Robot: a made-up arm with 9 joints. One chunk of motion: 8 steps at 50 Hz.
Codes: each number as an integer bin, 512 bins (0 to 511) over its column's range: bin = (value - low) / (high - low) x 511, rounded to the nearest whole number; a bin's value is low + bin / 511 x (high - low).
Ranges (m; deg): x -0.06..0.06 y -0.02..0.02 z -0.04..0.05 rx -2..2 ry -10..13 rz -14..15
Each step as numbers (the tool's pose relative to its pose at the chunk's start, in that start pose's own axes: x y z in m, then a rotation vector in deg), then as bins.
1 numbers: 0.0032 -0.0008 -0.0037 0.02 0.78 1.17
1 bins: 269 245 206 258 240 267
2 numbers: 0.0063 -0.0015 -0.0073 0.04 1.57 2.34
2 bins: 282 236 186 261 257 288
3 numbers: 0.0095 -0.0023 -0.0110 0.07 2.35 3.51
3 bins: 296 226 165 264 274 309
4 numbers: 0.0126 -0.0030 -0.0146 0.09 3.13 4.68
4 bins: 309 217 144 267 292 329
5 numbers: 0.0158 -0.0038 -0.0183 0.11 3.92 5.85
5 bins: 323 207 123 270 309 350
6 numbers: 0.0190 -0.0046 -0.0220 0.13 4.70 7.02
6 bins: 336 197 102 272 327 370
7 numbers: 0.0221 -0.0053 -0.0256 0.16 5.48 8.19
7 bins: 350 188 82 276 344 391
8 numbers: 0.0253 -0.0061 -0.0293 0.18 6.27 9.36
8 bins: 363 178 61 278 361 412
